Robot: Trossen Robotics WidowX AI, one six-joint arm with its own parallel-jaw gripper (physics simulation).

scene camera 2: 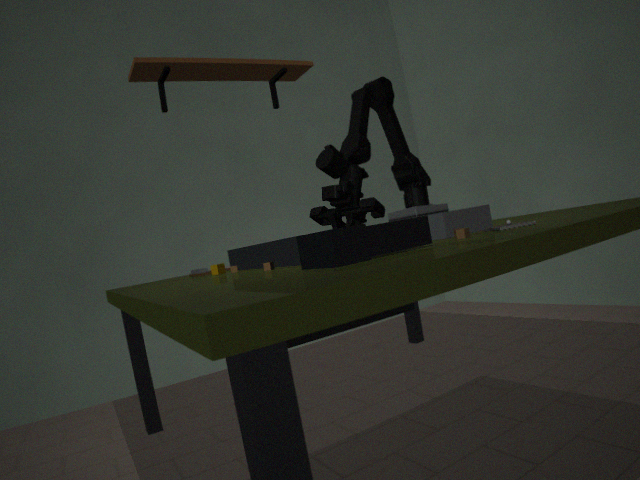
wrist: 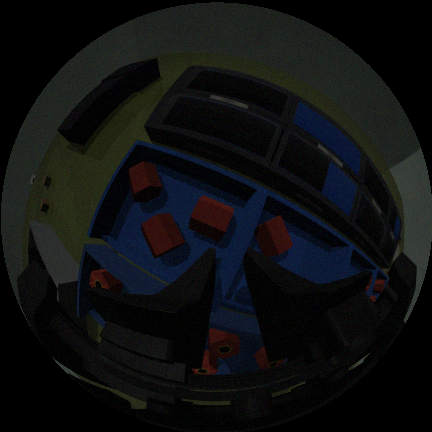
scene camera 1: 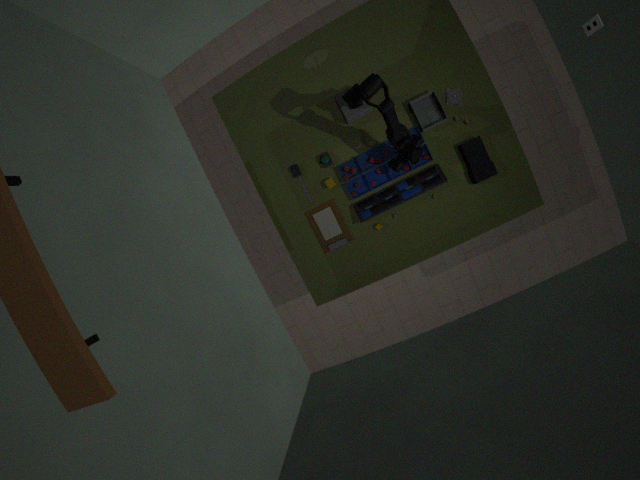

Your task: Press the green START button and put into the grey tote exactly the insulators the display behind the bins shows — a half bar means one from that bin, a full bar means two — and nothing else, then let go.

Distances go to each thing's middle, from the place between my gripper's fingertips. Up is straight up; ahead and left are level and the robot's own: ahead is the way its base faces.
Now: the dark display (scene camera 2: 284, 252) 14 cm ahead of my hand, 9 cm to the right of it and 1 cm above it. Also, from my hand: dark box (scene camera 2: 333, 248) 9 cm ahead, 31 cm to the left, 1 cm above; grey tote (wrist: 43, 245) 20 cm behind, 15 cm to the left.
